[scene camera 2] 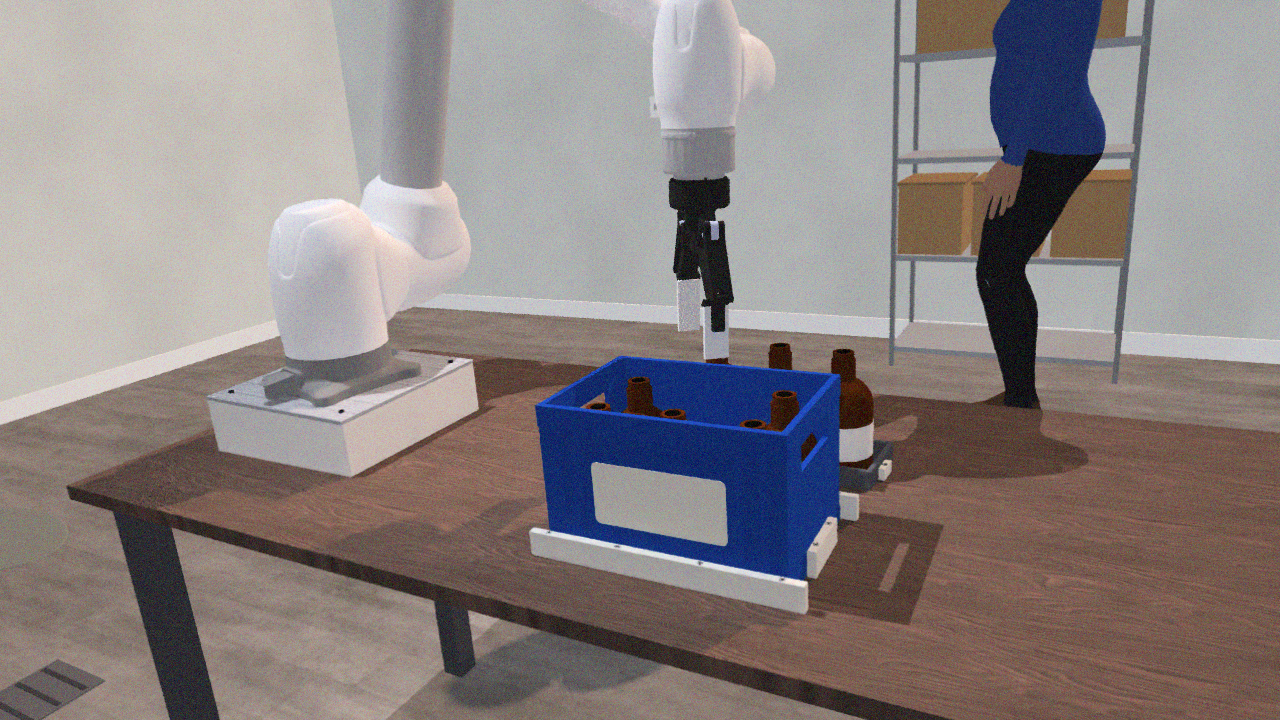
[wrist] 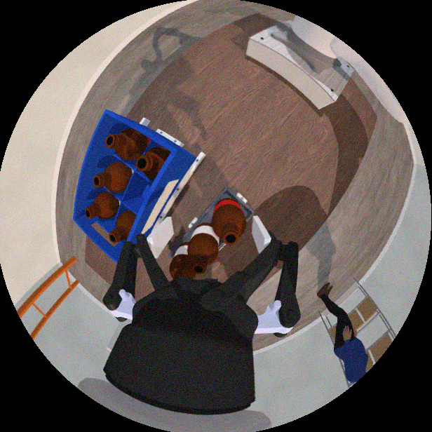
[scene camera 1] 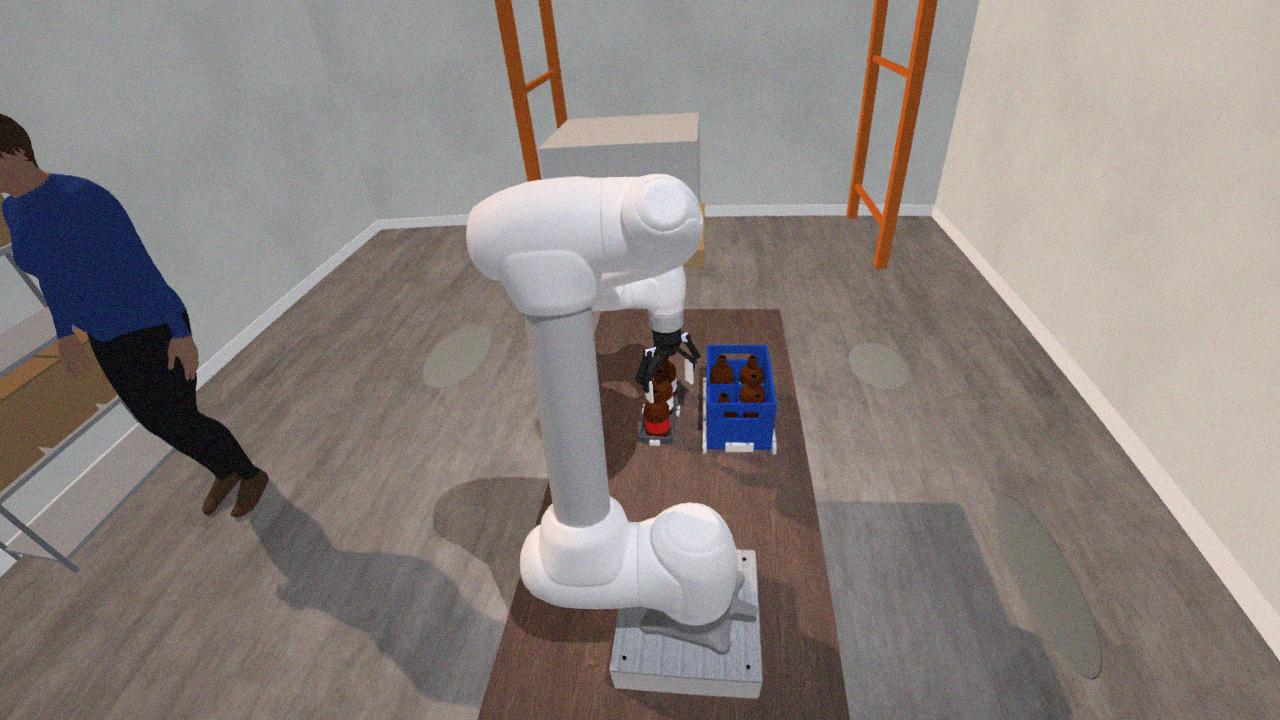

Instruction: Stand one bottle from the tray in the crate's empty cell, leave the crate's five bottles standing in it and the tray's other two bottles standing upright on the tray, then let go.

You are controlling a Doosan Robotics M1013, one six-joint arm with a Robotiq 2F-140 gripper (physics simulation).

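Places are measured from the arm's base along level axes (x left, y back, z up), in metres.
Pixels of known places: gripper, fingertip midpoint: (scene camera 2: 701,342) (scene camera 1: 669,390); arm's base, origin of the base link: (scene camera 2: 343,379) (scene camera 1: 693,603).
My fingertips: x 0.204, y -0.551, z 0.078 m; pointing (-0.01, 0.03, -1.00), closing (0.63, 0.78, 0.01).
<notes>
Ahead of a thing's pixels: the offset from my fingertips to its top centre. "spot": to the spot under its first point. Level surfaces: height alone.
My gripper (scene camera 1: 669,381) (scene camera 2: 702,342) (wrist: 211,224) is open and empty, pointing down above the tray's bottle row, with its fingers on either side of the row. On the tray @(spot: dx +0.027, dy -0.215, dz -0.153 m) (scene camera 2: 863,479) (wrist: 227,191) three brown bottles stand upright in a row: a red-labelled bottle @(dx +0.041, dy +0.007, dz -0.007 m) (scene camera 1: 657,420) (wrist: 229,220) nearest the robot base, a white-labelled middle bottle (wrist: 204,245), and a white-labelled far bottle @(dx +0.068, dy -0.168, dz -0.007 m) (scene camera 2: 854,402) (wrist: 182,265). The blue crate @(dx -0.176, dy -0.114, dz +0.009 m) (scene camera 1: 739,432) (scene camera 2: 572,465) (wrist: 181,159) holds five standing bottles. Its empty cell (wrist: 136,192) is the middle one on the tray side. One fingertip overlaps a bottle neck in scene camera 2.
White rails @(dx -0.273, dy -0.135, dz -0.137 m) (scene camera 2: 671,568) edge the crate. The robot's base block (scene camera 1: 689,662) (wrist: 290,75) stands on the same table @(dz -0.167 m) (scene camera 2: 1074,555). A person in blue (scene camera 1: 98,259) (scene camera 2: 1042,107) (wrist: 355,360) stands beyond the tray side of the table, near a shelf unit.
</notes>
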